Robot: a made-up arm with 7 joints.
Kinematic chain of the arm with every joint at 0, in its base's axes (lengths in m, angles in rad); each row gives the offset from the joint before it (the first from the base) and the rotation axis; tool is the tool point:
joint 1: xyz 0 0 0.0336 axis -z
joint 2: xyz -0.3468 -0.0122 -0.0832 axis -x
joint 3: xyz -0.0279 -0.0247 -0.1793 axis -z
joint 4: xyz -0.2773 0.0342 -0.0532 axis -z
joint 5: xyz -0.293 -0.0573 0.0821 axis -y
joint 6: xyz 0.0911 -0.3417 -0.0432 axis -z
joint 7: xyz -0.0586 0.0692 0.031 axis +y
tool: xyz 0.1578 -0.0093 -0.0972
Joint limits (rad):
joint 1: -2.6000..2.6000
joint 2: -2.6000..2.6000
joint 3: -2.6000..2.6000
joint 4: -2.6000..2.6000
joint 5: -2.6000..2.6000
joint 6: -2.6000..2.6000
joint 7: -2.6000..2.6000
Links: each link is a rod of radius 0.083 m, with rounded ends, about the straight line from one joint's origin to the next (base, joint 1, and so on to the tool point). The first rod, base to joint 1, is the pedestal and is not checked.
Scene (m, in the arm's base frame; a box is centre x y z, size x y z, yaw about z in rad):
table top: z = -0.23
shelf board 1: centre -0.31 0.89 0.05 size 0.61 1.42 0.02 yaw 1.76
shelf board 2: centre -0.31 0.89 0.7 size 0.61 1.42 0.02 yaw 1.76
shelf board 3: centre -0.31 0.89 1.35 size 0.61 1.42 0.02 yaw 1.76
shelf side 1: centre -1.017 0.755 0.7 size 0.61 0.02 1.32 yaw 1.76
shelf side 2: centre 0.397 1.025 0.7 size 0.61 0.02 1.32 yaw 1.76
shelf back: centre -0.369 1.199 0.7 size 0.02 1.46 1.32 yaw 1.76
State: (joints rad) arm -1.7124 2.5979 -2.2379 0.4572 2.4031 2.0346 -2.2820
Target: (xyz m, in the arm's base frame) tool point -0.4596 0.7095 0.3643
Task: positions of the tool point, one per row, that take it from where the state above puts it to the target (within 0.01 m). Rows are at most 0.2 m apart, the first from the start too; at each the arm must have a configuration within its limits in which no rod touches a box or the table.
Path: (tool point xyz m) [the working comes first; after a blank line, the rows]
Joints at the target: -0.2250 2.6000 -1.7907 0.7621 1.7467 2.4934 -2.6000
Straight joint move there: clear.

1: -0.5896 0.2203 0.4593
2: -0.6097 0.3204 0.4507
3: -0.6014 0.4426 0.4305
4: -0.5538 0.5771 0.4008
5: -0.4596 0.7095 0.3643

